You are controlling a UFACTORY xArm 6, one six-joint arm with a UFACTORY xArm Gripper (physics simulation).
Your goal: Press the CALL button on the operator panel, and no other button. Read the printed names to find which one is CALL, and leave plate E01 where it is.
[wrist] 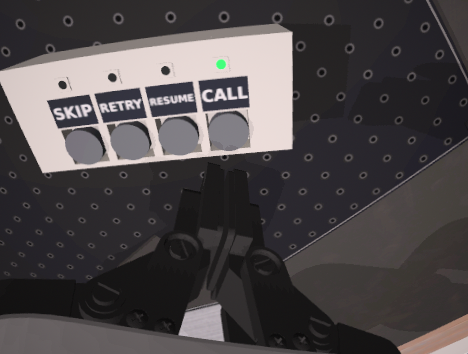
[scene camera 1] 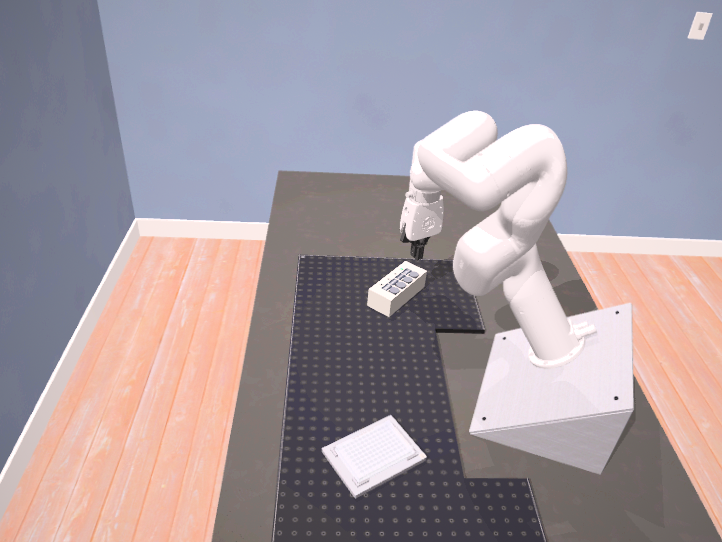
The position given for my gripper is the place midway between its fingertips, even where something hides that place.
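Observation:
My gripper (scene camera 1: 416,257) is in view, and it appears in the wrist view too (wrist: 217,194). There is an operator panel (scene camera 1: 380,299) (wrist: 248,69). I also find a plate E01 (scene camera 1: 365,455) here, but in the wrist view the plate E01 is out of frame.

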